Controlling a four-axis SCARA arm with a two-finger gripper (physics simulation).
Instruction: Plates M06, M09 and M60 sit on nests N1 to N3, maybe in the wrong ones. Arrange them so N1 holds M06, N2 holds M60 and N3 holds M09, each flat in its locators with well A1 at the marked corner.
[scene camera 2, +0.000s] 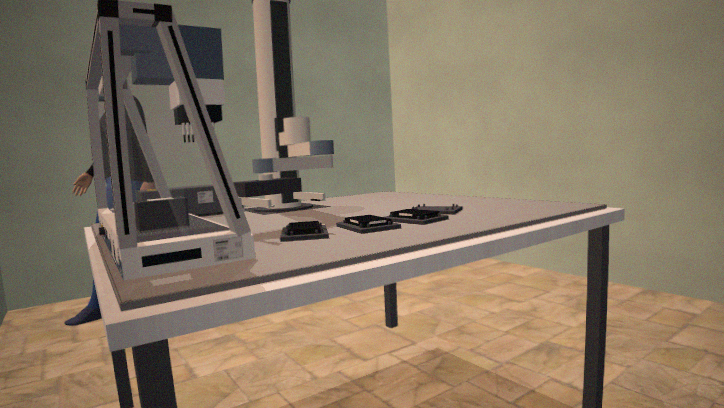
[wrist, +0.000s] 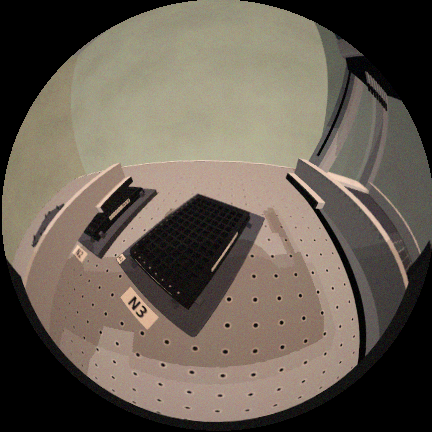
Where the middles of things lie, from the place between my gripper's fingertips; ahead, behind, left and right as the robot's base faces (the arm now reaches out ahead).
I see my gripper 90 mm above the nest N3 (wrist: 191, 320), 20 mm to the right of it and 10 mm past it. The rest, counted from my hand: nest N2 (wrist: 99, 247): 200 mm to the left, 90 mm below, 30 mm ahead.
